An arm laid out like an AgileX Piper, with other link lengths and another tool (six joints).
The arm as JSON. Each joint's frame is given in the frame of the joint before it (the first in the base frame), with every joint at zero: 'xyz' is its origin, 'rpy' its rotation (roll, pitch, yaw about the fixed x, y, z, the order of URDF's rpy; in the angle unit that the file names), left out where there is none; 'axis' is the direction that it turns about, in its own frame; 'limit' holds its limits. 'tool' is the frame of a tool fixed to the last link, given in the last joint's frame.
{
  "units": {
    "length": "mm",
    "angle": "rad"
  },
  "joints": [
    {
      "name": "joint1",
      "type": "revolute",
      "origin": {
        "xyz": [
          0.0,
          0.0,
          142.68
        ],
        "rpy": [
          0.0,
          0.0,
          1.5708
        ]
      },
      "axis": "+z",
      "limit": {
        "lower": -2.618,
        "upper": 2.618
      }
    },
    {
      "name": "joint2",
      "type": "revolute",
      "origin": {
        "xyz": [
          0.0,
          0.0,
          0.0
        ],
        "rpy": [
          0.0,
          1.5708,
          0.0
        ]
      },
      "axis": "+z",
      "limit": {
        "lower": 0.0,
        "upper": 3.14
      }
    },
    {
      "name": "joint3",
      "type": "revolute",
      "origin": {
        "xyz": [
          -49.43,
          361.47,
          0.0
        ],
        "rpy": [
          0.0,
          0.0,
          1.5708
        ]
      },
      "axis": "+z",
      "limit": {
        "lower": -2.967,
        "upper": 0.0
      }
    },
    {
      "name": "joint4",
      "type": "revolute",
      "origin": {
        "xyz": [
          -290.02,
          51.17,
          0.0
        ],
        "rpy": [
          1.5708,
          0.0,
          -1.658
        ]
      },
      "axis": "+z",
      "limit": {
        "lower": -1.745,
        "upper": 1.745
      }
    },
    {
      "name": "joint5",
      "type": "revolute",
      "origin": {
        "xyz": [
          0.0,
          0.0,
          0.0
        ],
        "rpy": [
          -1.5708,
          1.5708,
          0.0
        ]
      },
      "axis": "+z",
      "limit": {
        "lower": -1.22,
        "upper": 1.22
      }
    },
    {
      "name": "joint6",
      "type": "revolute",
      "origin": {
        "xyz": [
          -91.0,
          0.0,
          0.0
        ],
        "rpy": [
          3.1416,
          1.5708,
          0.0
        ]
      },
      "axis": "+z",
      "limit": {
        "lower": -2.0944,
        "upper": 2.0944
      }
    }
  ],
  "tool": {
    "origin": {
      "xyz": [
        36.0,
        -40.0,
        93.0
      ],
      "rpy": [
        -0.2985,
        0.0,
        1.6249
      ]
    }
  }
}
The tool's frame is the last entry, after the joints.
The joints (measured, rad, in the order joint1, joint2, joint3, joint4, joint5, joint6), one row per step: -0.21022 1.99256 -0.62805 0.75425 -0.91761 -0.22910; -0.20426 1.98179 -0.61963 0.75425 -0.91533 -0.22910; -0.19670 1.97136 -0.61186 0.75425 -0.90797 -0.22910; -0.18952 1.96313 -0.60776 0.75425 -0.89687 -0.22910; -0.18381 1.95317 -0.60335 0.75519 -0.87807 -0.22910; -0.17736 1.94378 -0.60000 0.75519 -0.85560 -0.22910; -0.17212 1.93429 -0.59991 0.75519 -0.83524 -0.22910; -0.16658 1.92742 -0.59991 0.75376 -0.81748 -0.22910; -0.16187 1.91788 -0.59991 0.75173 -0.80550 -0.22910; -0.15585 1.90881 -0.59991 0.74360 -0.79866 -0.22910; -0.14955 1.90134 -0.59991 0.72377 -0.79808 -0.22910; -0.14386 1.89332 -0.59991 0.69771 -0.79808 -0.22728; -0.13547 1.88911 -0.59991 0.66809 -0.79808 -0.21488; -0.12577 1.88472 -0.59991 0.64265 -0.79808 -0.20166; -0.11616 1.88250 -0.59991 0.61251 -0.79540 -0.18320; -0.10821 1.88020 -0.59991 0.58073 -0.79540 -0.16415
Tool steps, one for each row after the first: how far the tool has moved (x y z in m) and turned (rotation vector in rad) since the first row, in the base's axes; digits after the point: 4 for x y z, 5 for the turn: -0.0012 0.0030 0.0022 0.00132 -0.00098 0.00641; -0.0019 0.0068 0.0034 0.00659 0.00070 0.01545; -0.0015 0.0104 0.0039 0.01449 0.00316 0.02487; -0.0016 0.0138 0.0036 0.02841 0.00872 0.03354; -0.0012 0.0178 0.0027 0.04476 0.01613 0.04467; -0.0001 0.0211 0.0030 0.05874 0.01907 0.05433; 0.0013 0.0245 0.0027 0.07068 0.02318 0.06512; 0.0025 0.0272 0.0047 0.07735 0.02135 0.07459; 0.0048 0.0307 0.0076 0.07800 0.01765 0.09000; 0.0086 0.0350 0.0116 0.07004 0.01300 0.11519; 0.0130 0.0395 0.0161 0.06040 0.00693 0.14461; 0.0179 0.0455 0.0188 0.05718 -0.00153 0.17530; 0.0223 0.0517 0.0214 0.05611 -0.01091 0.20312; 0.0270 0.0585 0.0225 0.05957 -0.01883 0.23346; 0.0314 0.0648 0.0242 0.06121 -0.02851 0.26298
